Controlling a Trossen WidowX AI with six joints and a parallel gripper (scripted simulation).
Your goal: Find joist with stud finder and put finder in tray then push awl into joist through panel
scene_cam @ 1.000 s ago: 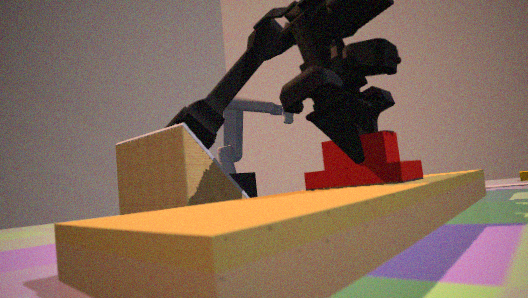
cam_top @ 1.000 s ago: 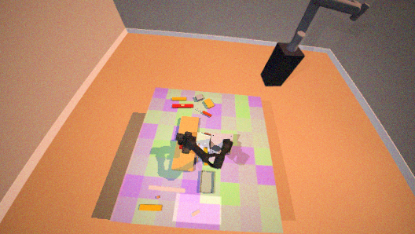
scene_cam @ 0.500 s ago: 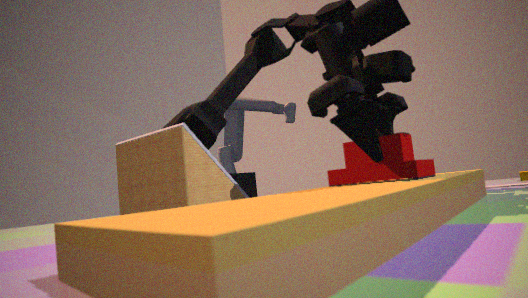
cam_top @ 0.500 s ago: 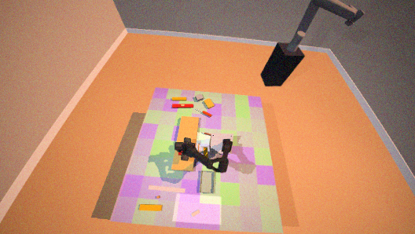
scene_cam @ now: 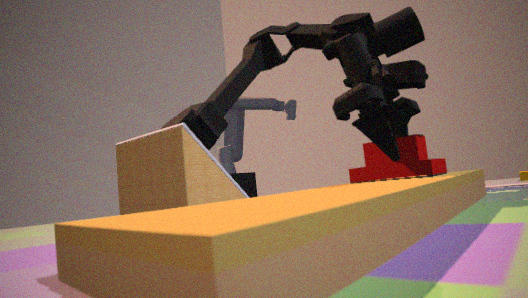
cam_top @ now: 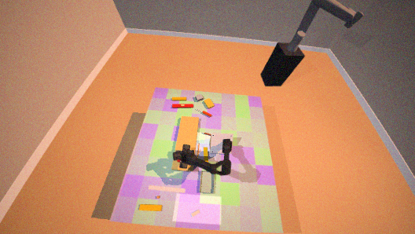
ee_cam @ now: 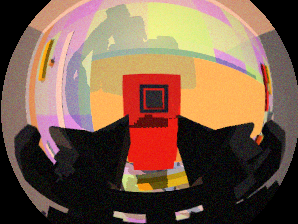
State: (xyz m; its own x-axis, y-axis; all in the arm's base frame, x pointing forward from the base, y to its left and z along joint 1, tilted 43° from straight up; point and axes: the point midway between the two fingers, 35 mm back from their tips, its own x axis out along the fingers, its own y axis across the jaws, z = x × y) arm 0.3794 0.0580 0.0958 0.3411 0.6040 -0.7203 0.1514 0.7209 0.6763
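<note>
My gripper tip is 190 mm past the grey tray, 200 mm to the right of it and 50 mm above it. The rest, counted from my gripper tip: red stud finder: 20 mm above; then pale strip: 140 mm ahead, 230 mm to the left, 70 mm below; then awl: 200 mm behind, 240 mm to the right, 60 mm below.
</note>
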